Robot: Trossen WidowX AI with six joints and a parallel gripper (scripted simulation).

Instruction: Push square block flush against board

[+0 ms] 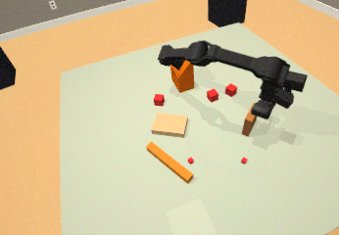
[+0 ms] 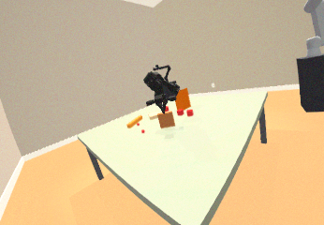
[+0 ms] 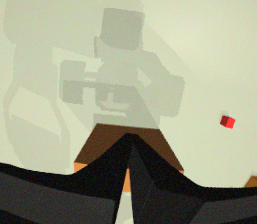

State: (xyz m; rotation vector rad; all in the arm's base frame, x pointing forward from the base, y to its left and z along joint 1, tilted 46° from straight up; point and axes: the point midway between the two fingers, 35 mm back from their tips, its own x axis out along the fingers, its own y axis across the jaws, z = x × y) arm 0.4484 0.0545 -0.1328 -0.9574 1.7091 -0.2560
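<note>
The brown square block lies 60 mm below my gripper tip, 40 mm behind it and 30 mm to the right of it. The rest, counted from my gripper tip: long orange board 400 mm to the right, 90 mm below, 60 mm behind; then pale tan flat block 320 mm to the right, 220 mm behind, 90 mm below.
</note>
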